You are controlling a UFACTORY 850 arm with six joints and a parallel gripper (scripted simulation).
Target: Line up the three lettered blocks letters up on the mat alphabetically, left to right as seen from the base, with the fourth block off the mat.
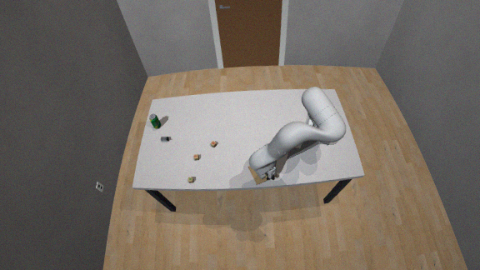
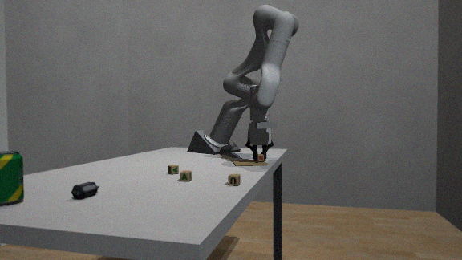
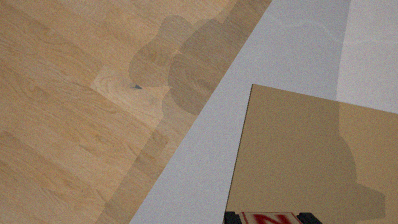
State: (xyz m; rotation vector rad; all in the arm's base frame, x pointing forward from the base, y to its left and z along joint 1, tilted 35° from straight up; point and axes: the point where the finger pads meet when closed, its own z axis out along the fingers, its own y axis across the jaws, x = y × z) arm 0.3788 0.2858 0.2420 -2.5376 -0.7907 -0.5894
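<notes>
The mat lies 30 mm ahead of my hand, 40 mm to the right of it and 30 mm below it. From my hand the other things lie so: can: 860 mm ahead, 360 mm to the right, 30 mm above; then black object: 740 mm ahead, 240 mm to the right, 10 mm below.
</notes>
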